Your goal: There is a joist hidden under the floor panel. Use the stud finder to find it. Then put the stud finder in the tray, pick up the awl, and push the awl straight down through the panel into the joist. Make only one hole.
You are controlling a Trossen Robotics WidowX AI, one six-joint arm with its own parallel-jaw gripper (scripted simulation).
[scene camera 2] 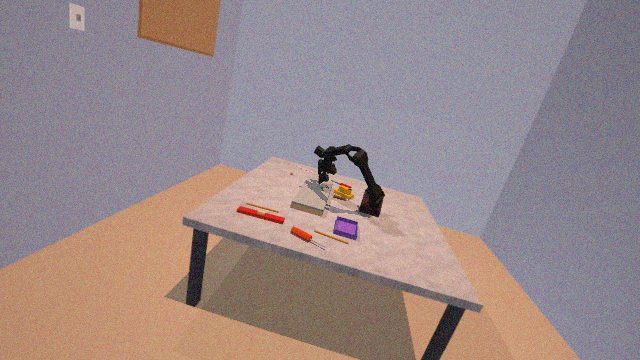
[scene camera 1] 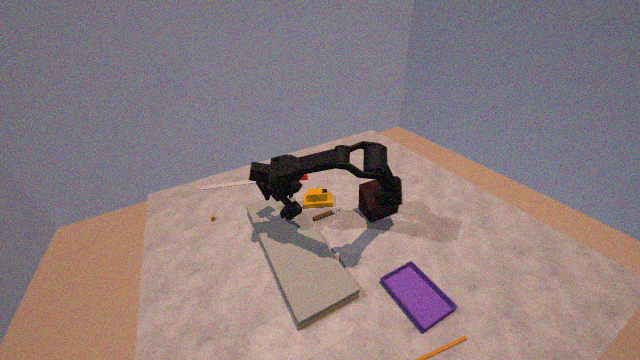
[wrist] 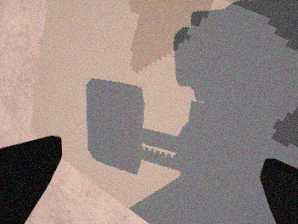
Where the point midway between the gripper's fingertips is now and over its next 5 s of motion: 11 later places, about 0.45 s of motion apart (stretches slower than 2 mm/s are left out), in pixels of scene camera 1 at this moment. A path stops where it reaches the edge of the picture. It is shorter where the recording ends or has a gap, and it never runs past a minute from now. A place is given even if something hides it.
My gripper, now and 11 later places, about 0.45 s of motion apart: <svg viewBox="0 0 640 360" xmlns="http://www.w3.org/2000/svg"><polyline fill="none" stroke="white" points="275,208 315,189 319,188 319,190 319,195 320,197 318,182 315,178 308,178 301,180 293,181 286,182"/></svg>
